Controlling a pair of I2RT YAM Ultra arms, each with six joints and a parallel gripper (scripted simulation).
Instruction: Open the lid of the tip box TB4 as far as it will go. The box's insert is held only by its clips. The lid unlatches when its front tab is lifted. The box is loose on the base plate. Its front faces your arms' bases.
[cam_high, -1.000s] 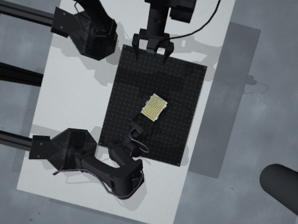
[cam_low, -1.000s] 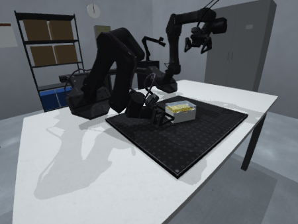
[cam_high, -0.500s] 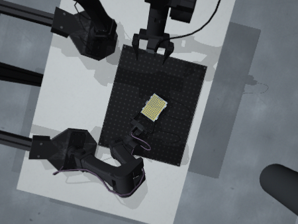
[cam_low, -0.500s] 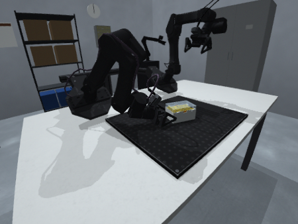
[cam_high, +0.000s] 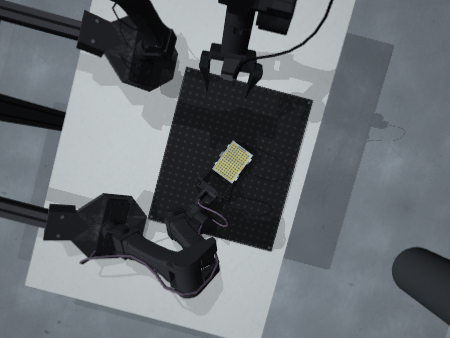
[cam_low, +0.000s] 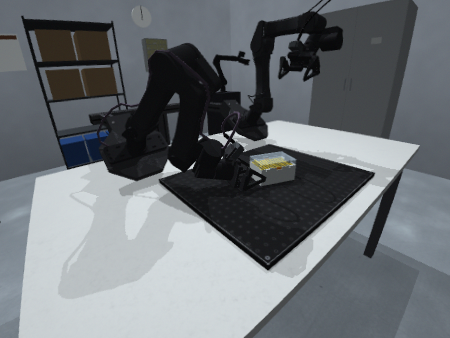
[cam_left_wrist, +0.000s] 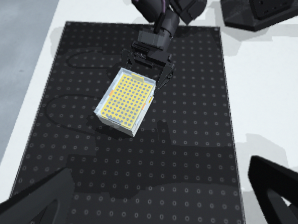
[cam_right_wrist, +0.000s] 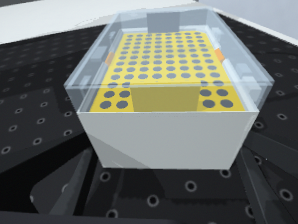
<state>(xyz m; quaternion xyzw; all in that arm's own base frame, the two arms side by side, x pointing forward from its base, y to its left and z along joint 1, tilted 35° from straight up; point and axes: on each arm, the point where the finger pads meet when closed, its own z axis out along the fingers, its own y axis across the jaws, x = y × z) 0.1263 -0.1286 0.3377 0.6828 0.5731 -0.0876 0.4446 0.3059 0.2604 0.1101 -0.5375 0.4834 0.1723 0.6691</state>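
My left gripper is now 5 cm short of the tip box, 17 cm to the left of it and 26 cm above it.
Right now my right hand is 5 cm to the right of the tip box, 2 cm below it and 2 cm short of it.
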